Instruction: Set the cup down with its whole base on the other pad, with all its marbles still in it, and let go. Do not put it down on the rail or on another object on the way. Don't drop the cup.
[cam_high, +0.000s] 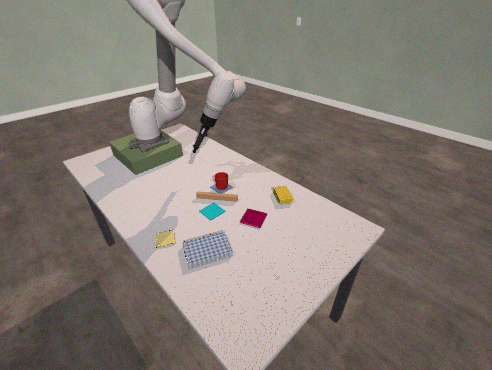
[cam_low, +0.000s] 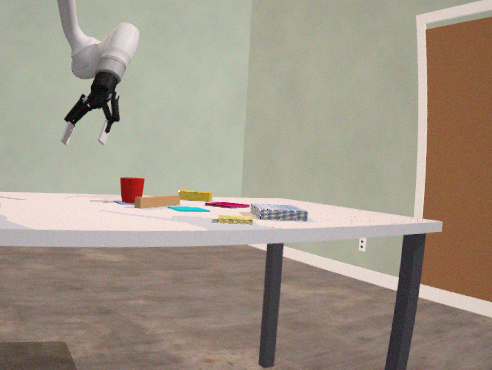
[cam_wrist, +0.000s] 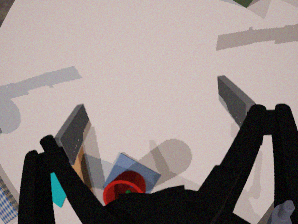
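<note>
My gripper is now 170 mm short of the red cup, 160 mm above it and 30 mm to the right of it. The rest, counted from my hand: wooden rail 230 mm ahead, 180 mm below, 50 mm to the right; blue marble 160 mm below, 160 mm ahead, 30 mm to the left; teal pad 290 mm ahead, 190 mm below, 130 mm to the right.
</note>
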